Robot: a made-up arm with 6 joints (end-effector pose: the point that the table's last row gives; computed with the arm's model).
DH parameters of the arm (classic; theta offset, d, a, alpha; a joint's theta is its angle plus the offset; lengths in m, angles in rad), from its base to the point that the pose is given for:
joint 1: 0 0.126 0 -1.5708
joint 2: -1.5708 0 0.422 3.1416
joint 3: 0 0 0 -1.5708
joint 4: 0 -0.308 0 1.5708
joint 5: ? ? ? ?
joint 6: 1.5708 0 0 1.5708
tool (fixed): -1.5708 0 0 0
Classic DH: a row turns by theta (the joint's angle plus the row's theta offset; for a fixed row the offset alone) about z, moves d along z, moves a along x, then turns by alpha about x.
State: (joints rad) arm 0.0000 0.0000 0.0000 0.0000 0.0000 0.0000
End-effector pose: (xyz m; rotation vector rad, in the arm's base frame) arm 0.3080 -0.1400 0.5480 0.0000 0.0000 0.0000
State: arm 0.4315 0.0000 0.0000 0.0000 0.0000 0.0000
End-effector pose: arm 0.3383 0.0017 0.5480 0.0000 0.0000 0.4315
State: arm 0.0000 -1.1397 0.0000 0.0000 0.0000 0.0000
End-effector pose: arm -0.2547 -0.1400 0.5822 0.0000 -1.1397 0.0000
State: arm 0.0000 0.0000 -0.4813 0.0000 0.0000 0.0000
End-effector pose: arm 0.2730 -0.1400 0.4054 0.0000 0.4813 0.0000
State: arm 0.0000 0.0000 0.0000 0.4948 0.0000 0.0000
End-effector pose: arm 0.3080 -0.1232 0.6145 -0.4948 0.0000 0.0000
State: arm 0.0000 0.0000 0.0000 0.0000 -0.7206 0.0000
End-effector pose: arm 0.3080 -0.1400 0.5480 0.0000 0.7206 0.0000
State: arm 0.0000 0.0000 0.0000 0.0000 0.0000 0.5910
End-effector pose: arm 0.3080 -0.1400 0.5480 -0.5910 0.0000 0.0000
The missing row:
joint 5: 0 0.14 0 -1.5708
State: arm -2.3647 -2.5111 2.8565 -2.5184 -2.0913 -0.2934
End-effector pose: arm 0.1695 0.0072 -0.5089 1.6384 -1.4737 0.6789
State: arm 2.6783 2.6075 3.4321 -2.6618 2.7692 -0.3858
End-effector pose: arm -0.4772 0.0996 -0.0549 1.1012 0.9522 -0.7245
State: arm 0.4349 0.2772 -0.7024 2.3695 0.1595 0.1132
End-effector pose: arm 0.2917 0.2461 0.3306 -2.2722 -0.1509 1.5794
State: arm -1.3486 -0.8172 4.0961 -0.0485 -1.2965 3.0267
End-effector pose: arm -0.1921 0.2159 0.1116 -0.3360 0.4344 1.6779
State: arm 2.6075 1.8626 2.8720 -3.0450 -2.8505 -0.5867
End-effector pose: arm -0.5698 0.1751 0.2581 0.8154 0.5006 -0.7631
